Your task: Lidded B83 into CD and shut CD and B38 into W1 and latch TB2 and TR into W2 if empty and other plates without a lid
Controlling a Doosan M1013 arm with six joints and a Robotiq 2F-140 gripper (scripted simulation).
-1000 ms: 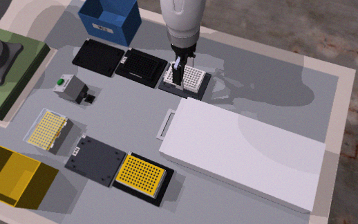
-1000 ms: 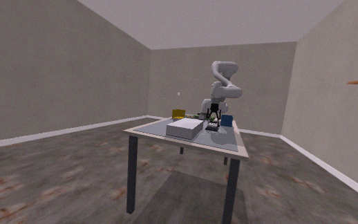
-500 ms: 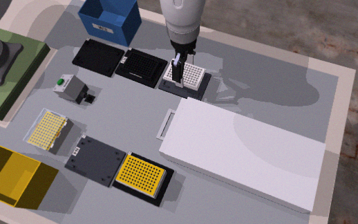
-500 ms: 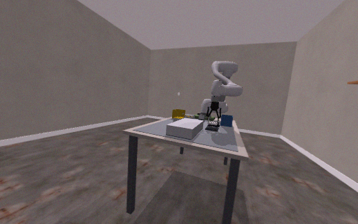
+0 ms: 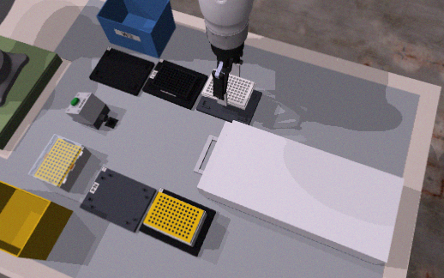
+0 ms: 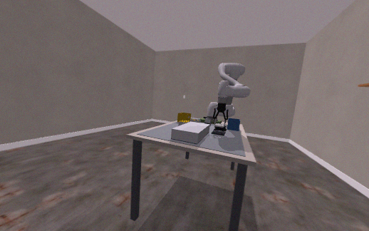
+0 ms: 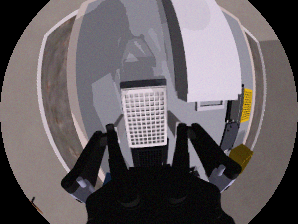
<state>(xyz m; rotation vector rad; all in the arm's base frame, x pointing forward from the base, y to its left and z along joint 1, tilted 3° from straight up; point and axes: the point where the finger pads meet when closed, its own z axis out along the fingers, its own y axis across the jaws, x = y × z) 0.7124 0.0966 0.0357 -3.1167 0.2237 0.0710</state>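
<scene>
Now: hand 420 mm past the yellow bin W1, 460 mm to the left of it and 60 mm above it. Also, from my hand: black plate: 170 mm behind, 20 mm to the left, 80 mm below; then flat grey lid: 90 mm ahead, 200 mm to the right, 70 mm below; then white assay plate: 20 mm below.
</scene>
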